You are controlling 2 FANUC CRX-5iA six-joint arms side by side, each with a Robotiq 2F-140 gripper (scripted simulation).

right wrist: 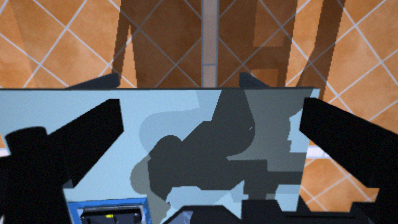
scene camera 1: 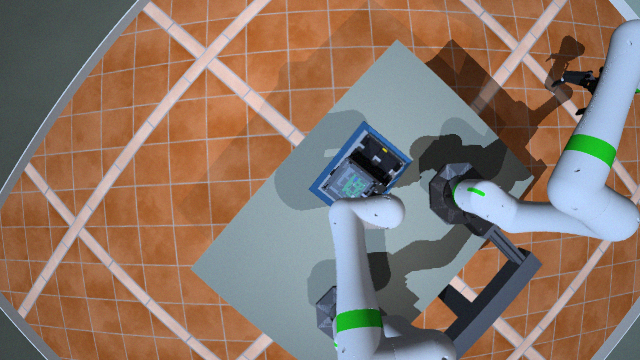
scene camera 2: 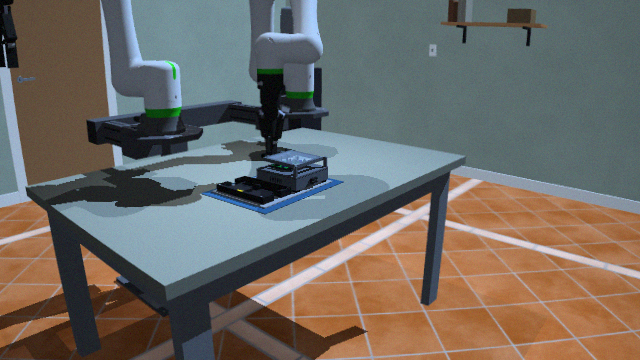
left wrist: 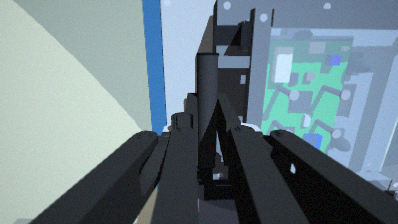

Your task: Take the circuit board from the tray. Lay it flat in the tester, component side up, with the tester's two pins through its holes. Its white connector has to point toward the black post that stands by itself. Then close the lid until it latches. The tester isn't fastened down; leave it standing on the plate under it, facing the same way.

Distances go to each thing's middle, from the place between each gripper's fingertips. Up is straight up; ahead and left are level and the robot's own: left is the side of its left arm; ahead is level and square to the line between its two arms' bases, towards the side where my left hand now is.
Scene:
The clear lid point(scene camera 1: 349, 182) is 9 cm ahead of my left hand, 2 cm below it and 1 cm to the left of it. Round my left hand: black tray point(scene camera 1: 371, 148) (16 cm to the right, 9 cm below, 8 cm ahead).
Now: the black tray 620 mm to the left of my right hand, 440 mm below it and 340 mm ahead of it. The rest, counted from my right hand: clear lid (790 mm to the left, 370 mm below, 340 mm ahead).

